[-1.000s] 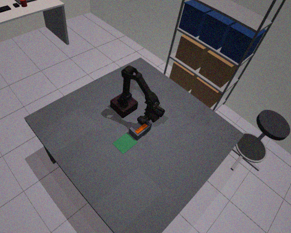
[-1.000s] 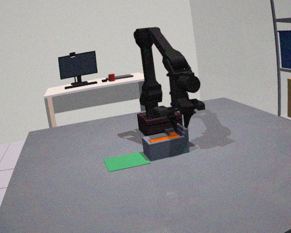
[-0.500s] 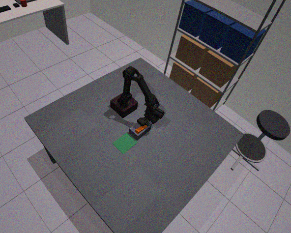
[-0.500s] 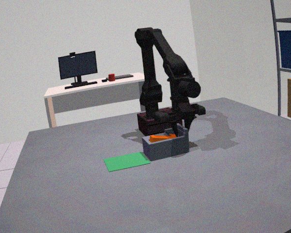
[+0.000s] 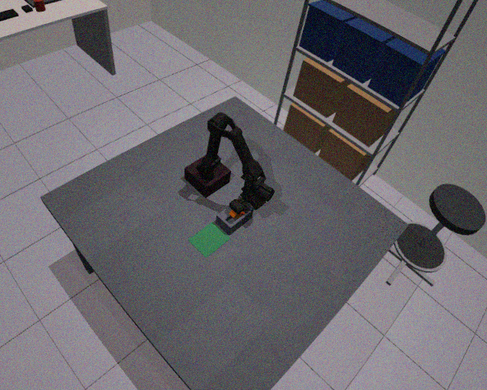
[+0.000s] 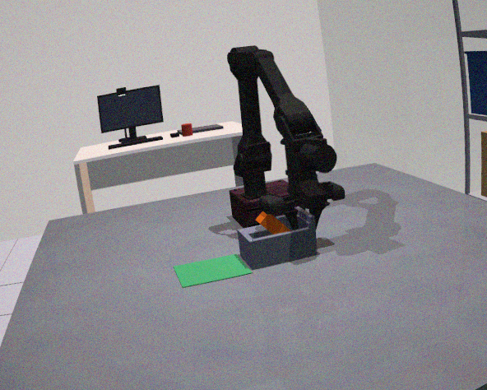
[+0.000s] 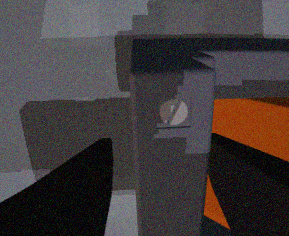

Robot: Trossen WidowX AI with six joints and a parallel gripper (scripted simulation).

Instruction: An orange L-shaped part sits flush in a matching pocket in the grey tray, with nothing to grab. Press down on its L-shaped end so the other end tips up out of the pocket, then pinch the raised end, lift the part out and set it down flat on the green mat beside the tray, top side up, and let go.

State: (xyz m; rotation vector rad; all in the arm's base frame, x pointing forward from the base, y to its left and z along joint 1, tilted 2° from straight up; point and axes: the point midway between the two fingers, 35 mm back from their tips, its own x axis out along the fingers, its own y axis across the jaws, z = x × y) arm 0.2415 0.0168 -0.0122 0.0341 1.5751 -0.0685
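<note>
My gripper tip is 50 mm to the left of the orange L-shaped part, 10 mm below it and 10 mm past it. Round my gripper tip: green mat 220 mm to the right, 50 mm below, 20 mm behind.
</note>
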